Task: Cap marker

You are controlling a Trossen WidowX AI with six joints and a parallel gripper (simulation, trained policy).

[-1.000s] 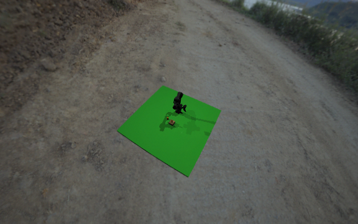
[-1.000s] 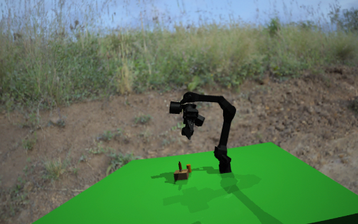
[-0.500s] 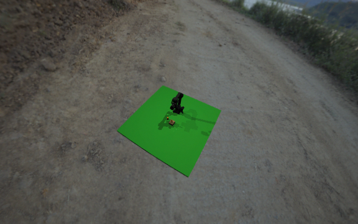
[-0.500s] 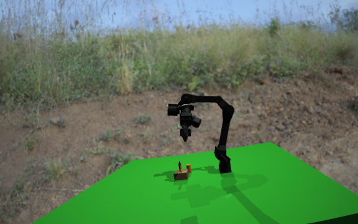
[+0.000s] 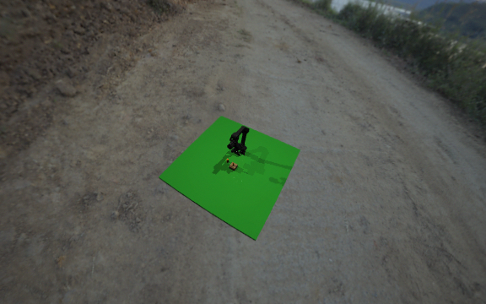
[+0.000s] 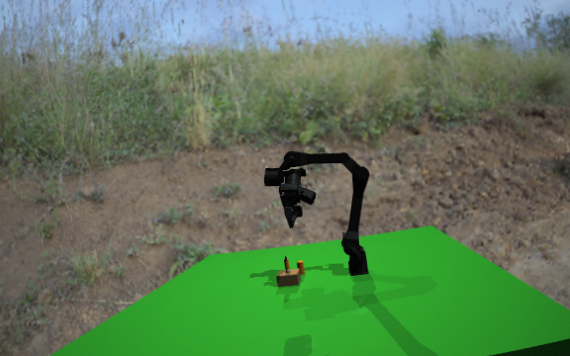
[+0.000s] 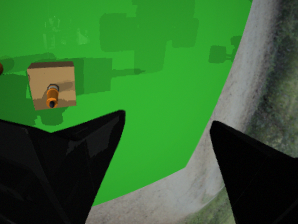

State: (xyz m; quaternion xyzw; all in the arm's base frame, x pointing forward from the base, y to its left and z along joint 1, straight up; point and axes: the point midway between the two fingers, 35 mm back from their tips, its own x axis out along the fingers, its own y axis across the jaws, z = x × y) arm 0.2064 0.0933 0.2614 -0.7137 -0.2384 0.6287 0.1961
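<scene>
Right now my gripper tip is 2 cm short of the orange cap, 19 cm to the left of it and 21 cm above it. From my gripper tip the other things lie so: brown holder block 5 cm ahead, 9 cm to the right, 21 cm below.
</scene>
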